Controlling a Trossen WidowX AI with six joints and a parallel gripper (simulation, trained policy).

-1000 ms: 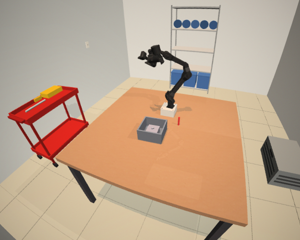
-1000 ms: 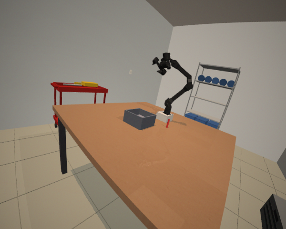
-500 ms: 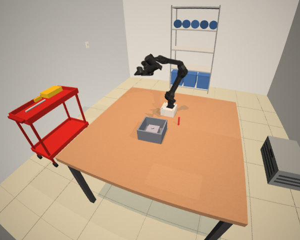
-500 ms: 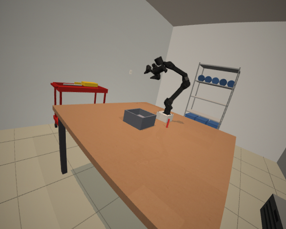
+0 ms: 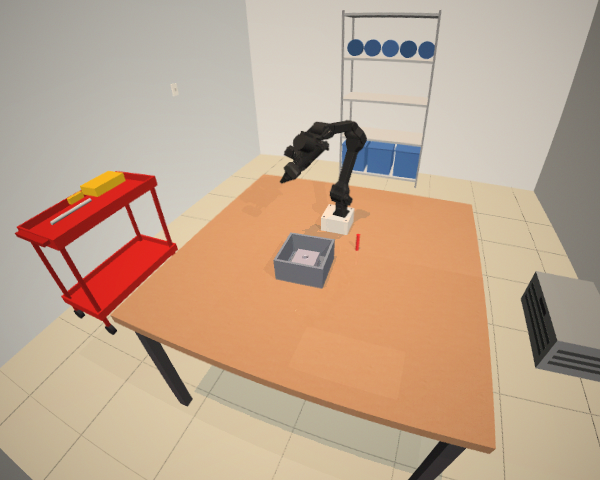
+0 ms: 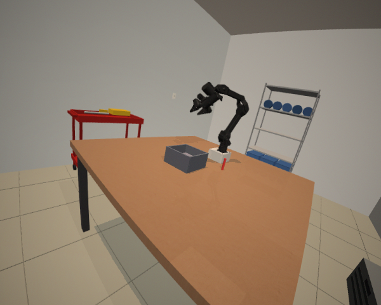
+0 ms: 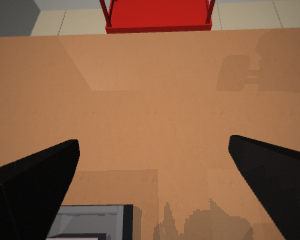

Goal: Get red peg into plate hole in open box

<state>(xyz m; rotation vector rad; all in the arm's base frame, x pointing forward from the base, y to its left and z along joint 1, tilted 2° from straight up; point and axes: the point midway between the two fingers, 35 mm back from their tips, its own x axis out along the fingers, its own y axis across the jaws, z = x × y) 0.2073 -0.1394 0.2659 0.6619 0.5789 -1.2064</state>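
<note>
My gripper tip is now 30 cm to the right of the red peg, 27 cm above it and 8 cm past it. Round my gripper tip: grey box 28 cm below, 16 cm to the left, 13 cm ahead; plate 26 cm below, 16 cm to the left, 13 cm ahead.
</note>
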